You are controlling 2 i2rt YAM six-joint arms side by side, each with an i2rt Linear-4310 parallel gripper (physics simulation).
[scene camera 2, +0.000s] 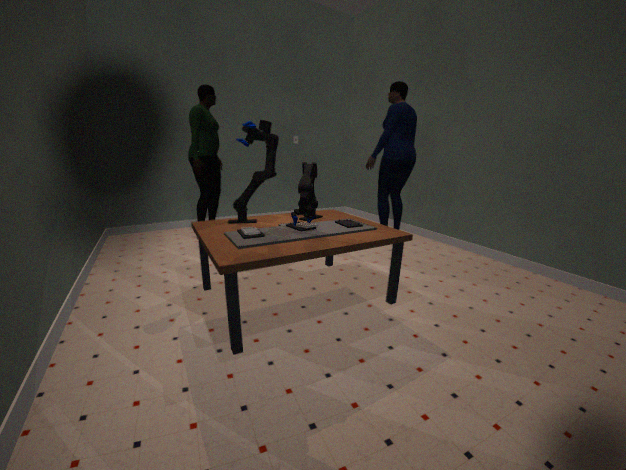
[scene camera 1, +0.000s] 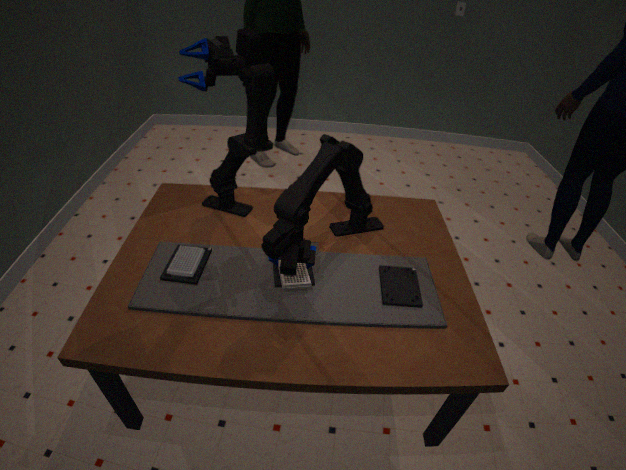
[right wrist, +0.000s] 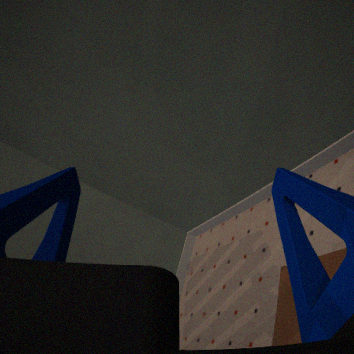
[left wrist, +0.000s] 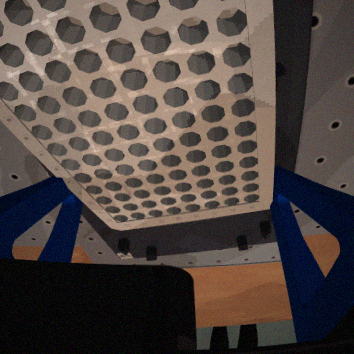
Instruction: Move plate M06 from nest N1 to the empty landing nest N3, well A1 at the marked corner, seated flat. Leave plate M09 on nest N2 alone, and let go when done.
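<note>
My left gripper is shut on a pale plate with round wells, taken as plate M06; no label is readable. It holds the plate low over the middle dark nest, with a small gap and an offset toward the front. A white mark shows at one nest corner. The other plate, taken as M09, sits on the nest at the picture's left. The nest at the right is empty. My right gripper is open, high above the table.
The nests stand on a grey perforated board on a wooden table. The right arm rises at the back left. Two people stand behind the table.
</note>
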